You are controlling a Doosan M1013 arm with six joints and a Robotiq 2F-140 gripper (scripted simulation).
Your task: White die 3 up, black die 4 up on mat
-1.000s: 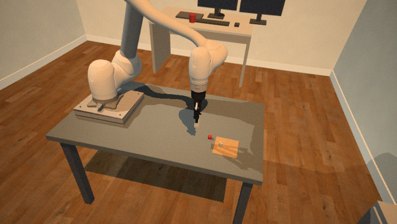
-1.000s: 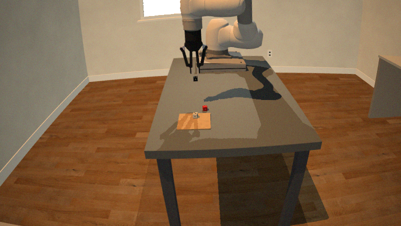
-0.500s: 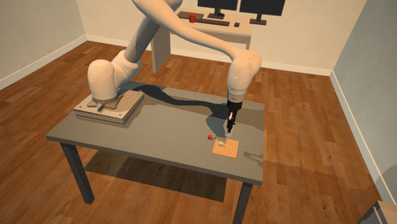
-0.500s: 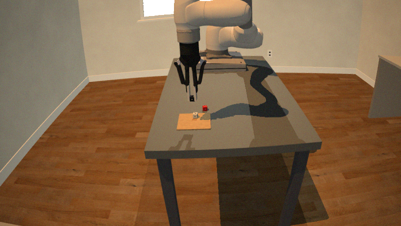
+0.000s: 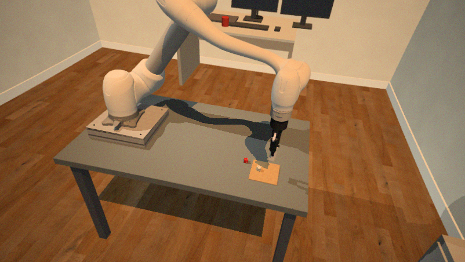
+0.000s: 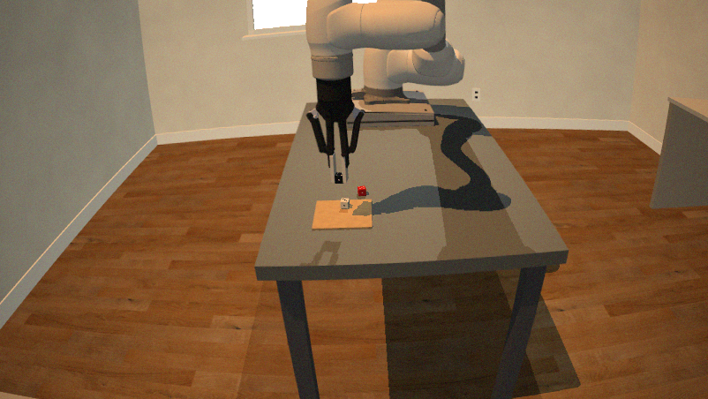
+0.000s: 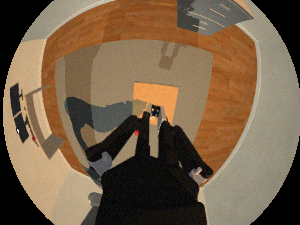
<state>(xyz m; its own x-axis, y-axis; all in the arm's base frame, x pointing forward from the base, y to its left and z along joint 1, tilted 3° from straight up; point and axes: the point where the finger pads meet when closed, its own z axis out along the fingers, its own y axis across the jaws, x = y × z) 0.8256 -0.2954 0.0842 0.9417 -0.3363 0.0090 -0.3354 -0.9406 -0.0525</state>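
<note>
Now: hand 140 mm above the orange mat, 30 mm past it and 10 mm to the right of it. From my hand the other things lie so: white die 120 mm below, 60 mm behind, 20 mm to the left; then black die 30 mm below; then red die 130 mm below, 120 mm behind, 70 mm to the left.
</note>
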